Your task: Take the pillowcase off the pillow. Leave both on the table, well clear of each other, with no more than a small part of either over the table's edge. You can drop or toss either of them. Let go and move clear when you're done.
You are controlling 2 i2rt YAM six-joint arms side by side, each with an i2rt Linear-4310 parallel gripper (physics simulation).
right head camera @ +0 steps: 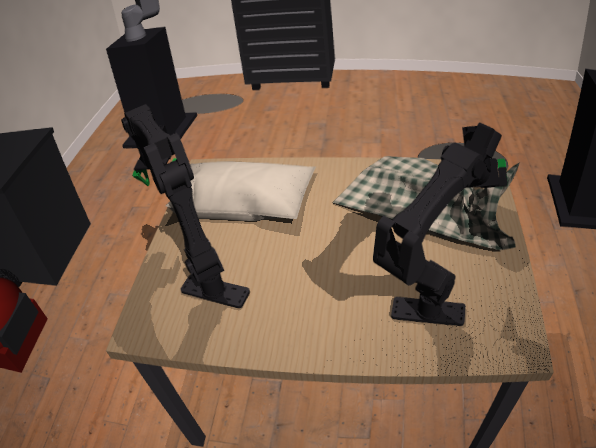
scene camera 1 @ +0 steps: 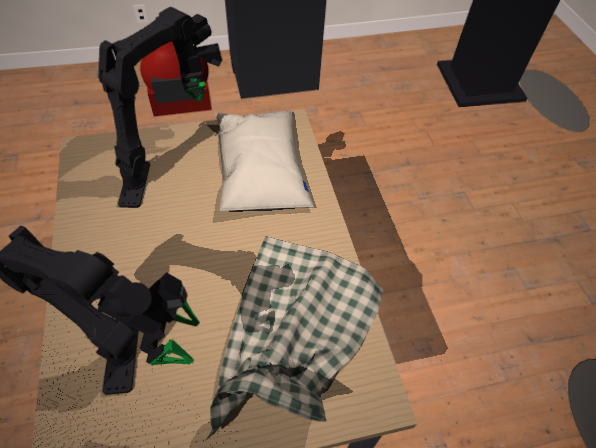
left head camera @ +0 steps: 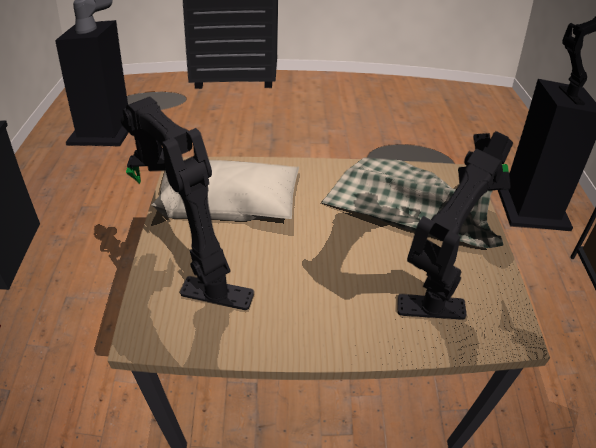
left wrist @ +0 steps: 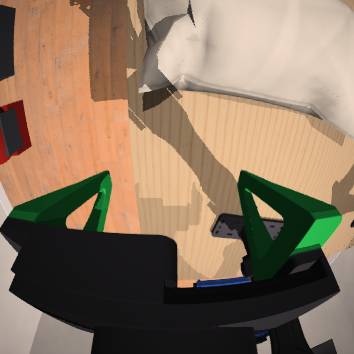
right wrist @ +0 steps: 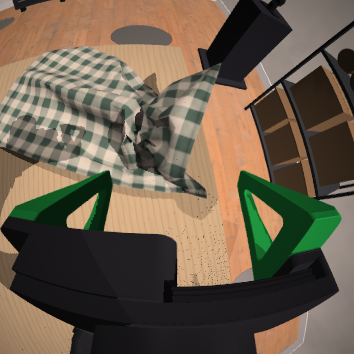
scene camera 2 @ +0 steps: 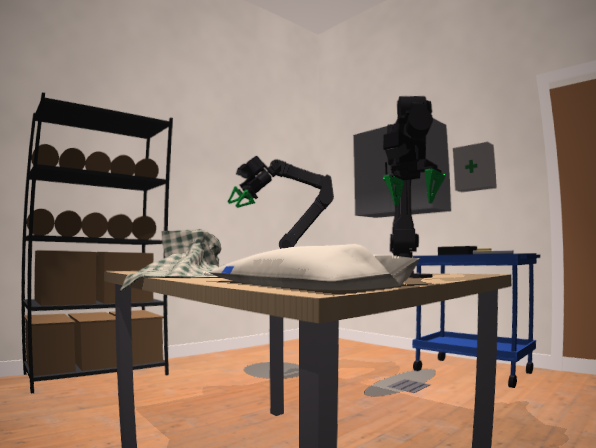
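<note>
The bare white pillow [left head camera: 250,190] [right head camera: 255,190] [scene camera 1: 262,160] [scene camera 2: 320,265] [left wrist: 260,50] lies flat on the table [left head camera: 300,340] [scene camera 1: 190,220]. The green-and-white checked pillowcase [left head camera: 385,187] [right head camera: 390,182] [scene camera 1: 320,300] [scene camera 2: 187,250] [right wrist: 85,95] lies crumpled on the table, apart from the pillow, one end bunched and raised. In scene camera 2 a small corner hangs over the table's edge. My left gripper [scene camera 1: 197,90] [scene camera 2: 414,192] [left wrist: 174,176] is open and empty, above and beside the pillow's outer end. My right gripper [scene camera 1: 192,342] [scene camera 2: 241,197] [right wrist: 174,177] is open and empty, raised clear of the pillowcase.
Both arm bases [left head camera: 217,292] [left head camera: 431,306] are fixed on the near half of the table. Off the table stand dark pedestals [left head camera: 95,85] [left head camera: 545,150], a drawer cabinet [left head camera: 230,40], a shelf rack [scene camera 2: 169,200] and a blue cart [scene camera 2: 475,345].
</note>
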